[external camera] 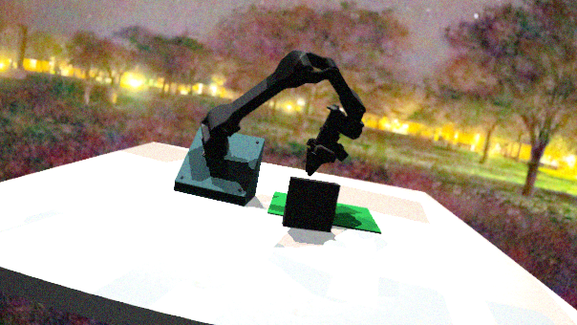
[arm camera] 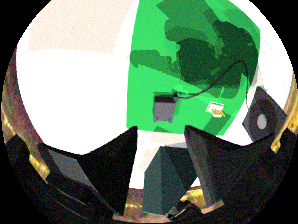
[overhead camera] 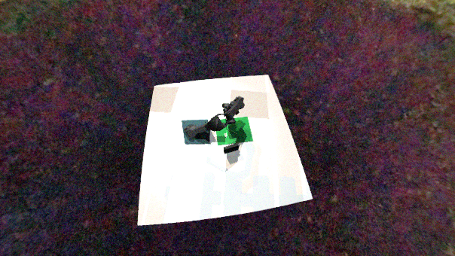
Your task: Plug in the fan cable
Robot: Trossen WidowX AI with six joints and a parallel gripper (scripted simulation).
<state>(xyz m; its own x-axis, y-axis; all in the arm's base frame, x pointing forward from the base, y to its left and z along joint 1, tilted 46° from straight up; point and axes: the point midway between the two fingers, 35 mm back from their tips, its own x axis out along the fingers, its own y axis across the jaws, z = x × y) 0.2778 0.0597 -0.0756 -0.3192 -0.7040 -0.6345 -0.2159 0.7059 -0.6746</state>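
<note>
The dark plug is 30 mm behind my gripper tip, 20 mm to the right of it and 70 mm below it. The rest, counted from my gripper tip: black fan: 30 mm ahead, 240 mm to the right, 30 mm below; then green board: 70 mm ahead, 70 mm to the right, 100 mm below.
</note>
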